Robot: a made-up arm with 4 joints.
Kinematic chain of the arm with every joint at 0, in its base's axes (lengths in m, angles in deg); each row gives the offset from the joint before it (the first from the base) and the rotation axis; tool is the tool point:
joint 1: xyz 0 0 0.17 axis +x
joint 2: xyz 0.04 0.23 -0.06 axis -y
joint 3: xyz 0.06 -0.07 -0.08 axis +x
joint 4: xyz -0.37 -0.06 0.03 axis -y
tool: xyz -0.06 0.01 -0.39
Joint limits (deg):
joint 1: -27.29..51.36
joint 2: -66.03..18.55
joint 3: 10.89..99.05
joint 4: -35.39..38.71
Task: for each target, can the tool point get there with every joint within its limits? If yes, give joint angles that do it. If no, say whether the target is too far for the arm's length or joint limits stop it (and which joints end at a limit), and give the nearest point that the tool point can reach.
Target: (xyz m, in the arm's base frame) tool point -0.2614 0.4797 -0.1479
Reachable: yes | joints 14.46 -0.63 45.55 10.58
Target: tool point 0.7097 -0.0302 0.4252
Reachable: no: joint limits stop it (at a limit: joint 1, joint 2, joint 3, joint 4) | nearest point -0.0793 0.2889 0.5483 | short by 0.860 m
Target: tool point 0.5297 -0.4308 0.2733
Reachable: no: joint limits stop it (at a limit: joint 1, joint 2, joint 3, joint 4) | nearest point 0.0588 -0.0651 -0.3265 | short by 0.846 m
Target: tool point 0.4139 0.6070 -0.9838
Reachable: no: too far | nearest point -0.0268 0.2762 -0.3550 | short by 0.836 m
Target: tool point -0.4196 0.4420 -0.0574
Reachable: yes | joints 1.58 -18.25 57.55 -1.51
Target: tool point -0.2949 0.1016 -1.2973
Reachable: no: too far | nearest point -0.2557 0.0543 -0.4799 | short by 0.820 m
